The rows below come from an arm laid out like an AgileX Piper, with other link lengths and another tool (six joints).
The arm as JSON. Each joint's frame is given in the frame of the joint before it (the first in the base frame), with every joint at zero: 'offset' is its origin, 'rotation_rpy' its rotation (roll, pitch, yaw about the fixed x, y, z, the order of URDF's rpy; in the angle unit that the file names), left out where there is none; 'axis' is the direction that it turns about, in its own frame. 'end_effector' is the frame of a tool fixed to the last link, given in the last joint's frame.
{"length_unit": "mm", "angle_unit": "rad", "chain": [
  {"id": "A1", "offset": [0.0, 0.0, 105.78], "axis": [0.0, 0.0, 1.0]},
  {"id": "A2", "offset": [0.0, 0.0, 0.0], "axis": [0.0, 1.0, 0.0]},
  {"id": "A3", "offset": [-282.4, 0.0, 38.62], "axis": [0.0, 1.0, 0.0]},
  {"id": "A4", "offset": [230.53, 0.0, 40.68], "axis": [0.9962, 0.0, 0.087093]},
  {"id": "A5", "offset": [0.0, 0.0, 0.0], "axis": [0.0, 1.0, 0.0]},
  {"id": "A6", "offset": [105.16, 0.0, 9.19], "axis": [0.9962, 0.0, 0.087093]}
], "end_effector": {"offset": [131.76, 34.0, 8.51], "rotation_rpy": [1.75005, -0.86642, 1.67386]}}
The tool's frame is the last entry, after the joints.
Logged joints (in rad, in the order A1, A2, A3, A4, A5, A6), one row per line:
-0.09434, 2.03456, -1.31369, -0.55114, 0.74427, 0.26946
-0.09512, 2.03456, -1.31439, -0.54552, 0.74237, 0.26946
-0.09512, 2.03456, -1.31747, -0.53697, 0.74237, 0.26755
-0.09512, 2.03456, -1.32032, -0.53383, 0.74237, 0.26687
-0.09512, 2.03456, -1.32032, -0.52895, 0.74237, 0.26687
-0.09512, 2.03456, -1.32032, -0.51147, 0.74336, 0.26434
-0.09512, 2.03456, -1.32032, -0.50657, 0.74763, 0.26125
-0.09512, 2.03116, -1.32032, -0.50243, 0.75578, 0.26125
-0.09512, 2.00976, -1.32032, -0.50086, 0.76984, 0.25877
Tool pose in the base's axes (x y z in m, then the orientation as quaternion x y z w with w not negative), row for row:
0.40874, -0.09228, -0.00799, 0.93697, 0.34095, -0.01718, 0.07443
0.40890, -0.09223, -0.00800, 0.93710, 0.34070, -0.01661, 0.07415
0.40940, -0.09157, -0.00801, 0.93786, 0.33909, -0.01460, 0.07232
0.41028, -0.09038, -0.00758, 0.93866, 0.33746, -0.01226, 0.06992
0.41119, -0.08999, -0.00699, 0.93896, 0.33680, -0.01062, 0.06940
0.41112, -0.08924, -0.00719, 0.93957, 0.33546, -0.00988, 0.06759
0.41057, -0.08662, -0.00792, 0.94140, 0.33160, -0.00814, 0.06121
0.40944, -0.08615, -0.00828, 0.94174, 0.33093, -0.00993, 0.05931
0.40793, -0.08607, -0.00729, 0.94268, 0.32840, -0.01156, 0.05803
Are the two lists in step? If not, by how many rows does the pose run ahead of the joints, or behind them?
The pose runs 1 row behind the joints: the pose in row i belongs to the joints in row i - 1.
